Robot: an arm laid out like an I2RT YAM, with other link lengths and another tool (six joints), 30 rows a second.
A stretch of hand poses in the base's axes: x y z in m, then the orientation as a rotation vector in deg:
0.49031, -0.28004, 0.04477, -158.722, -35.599, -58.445
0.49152, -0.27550, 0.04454, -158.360, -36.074, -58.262
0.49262, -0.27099, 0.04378, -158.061, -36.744, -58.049
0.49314, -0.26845, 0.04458, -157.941, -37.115, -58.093
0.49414, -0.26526, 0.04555, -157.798, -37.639, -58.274
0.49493, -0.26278, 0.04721, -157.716, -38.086, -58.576
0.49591, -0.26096, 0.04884, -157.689, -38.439, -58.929
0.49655, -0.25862, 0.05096, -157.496, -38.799, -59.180
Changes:
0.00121, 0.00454, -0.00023, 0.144, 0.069, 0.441
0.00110, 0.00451, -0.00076, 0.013, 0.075, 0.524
0.00052, 0.00254, 0.00080, -0.057, -0.067, 0.245
0.00100, 0.00319, 0.00097, -0.123, -0.174, 0.316
0.00079, 0.00248, 0.00166, -0.163, -0.247, 0.229
0.00098, 0.00182, 0.00163, -0.179, -0.271, 0.145
0.00064, 0.00234, 0.00212, -0.028, -0.208, 0.238

